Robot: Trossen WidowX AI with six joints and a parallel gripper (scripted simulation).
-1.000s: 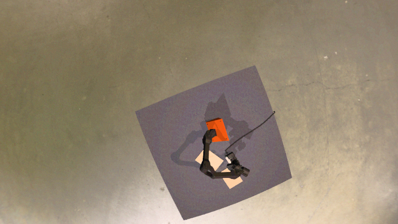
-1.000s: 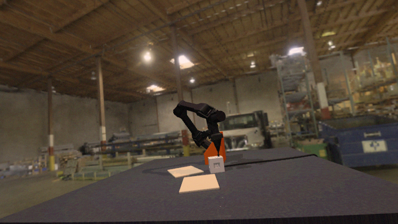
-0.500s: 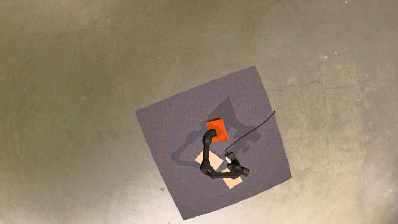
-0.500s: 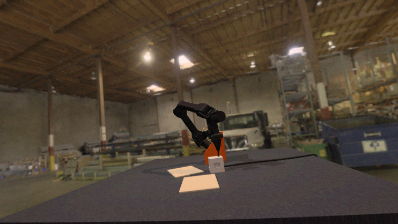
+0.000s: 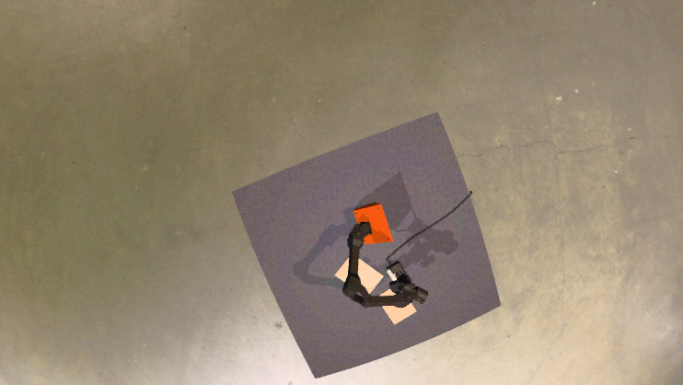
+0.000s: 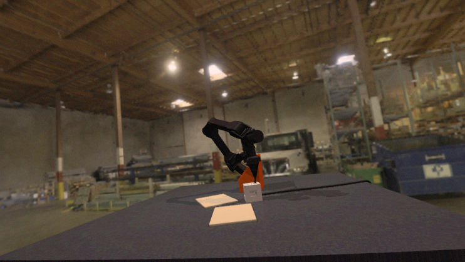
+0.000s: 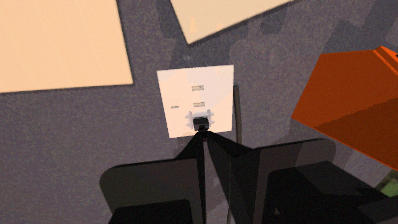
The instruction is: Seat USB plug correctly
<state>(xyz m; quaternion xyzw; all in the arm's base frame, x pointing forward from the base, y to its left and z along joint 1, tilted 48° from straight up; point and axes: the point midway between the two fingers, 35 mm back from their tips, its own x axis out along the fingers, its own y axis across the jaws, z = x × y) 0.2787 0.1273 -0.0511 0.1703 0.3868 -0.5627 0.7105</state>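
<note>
The black USB plug is 2 cm below my gripper tip.
</note>
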